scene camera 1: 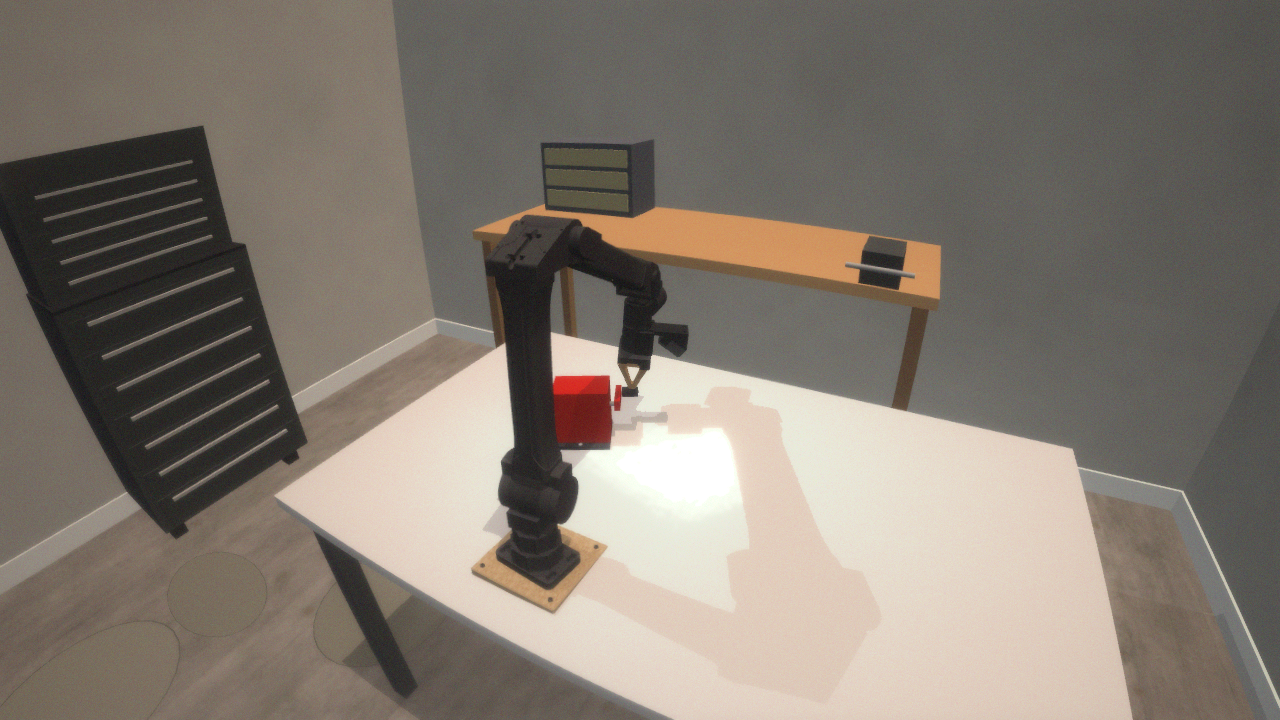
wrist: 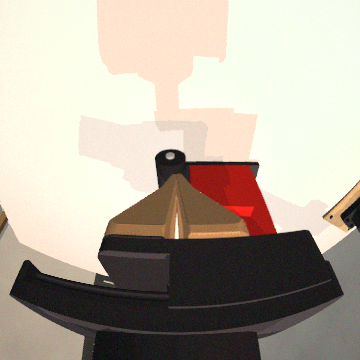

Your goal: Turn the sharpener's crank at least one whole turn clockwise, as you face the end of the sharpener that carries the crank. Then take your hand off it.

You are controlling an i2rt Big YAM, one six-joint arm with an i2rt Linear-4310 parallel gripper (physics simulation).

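Seen in the pictures: gripper, fingertip midpoint: (scene camera 1: 631, 388) (wrist: 176, 181); arm's base, origin of the base link: (scene camera 1: 538, 559).
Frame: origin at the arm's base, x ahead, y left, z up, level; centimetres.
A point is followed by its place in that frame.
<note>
The sharpener (scene camera 1: 581, 407) @(x 30.7, y 13.9, z 8.7 cm) (wrist: 225, 192) @(x 38.7, y 9.9, z 6.8 cm) is a red box on a dark base, standing on the white table behind the arm's column. Its red crank arm (scene camera 1: 617, 396) is on the box's right end in the scene view. The crank's black knob (scene camera 1: 630, 392) @(x 42.8, y 10.1, z 7.2 cm) (wrist: 170, 160) @(x 44.4, y 9.3, z 7.3 cm) sticks out from that arm, near its upper part, and points away from the box. My gripper (scene camera 1: 632, 385) @(x 43.4, y 10.2, z 7.9 cm) (wrist: 176, 181) @(x 43.4, y 10.2, z 7.9 cm) is shut and empty, pointing down. Its fingertips are right at the knob, overlapping it in both views; whether they touch it cannot be told. The fingers hide part of the knob and box in the wrist view.
The arm's wooden base plate (scene camera 1: 586, 548) @(x 6.8, y -4.8, z -0.4 cm) (wrist: 334, 212) @(x 6.8, y 6.4, z -0.2 cm) is on the white table (scene camera 1: 966, 537) @(x 42.1, y -62.5, z -1.0 cm) near its edge. Behind stands an orange bench (scene camera 1: 742, 241) with a drawer box (scene camera 1: 586, 178) and a small black block (scene camera 1: 884, 253). A black tool cabinet (scene camera 1: 170, 385) stands at left.
</note>
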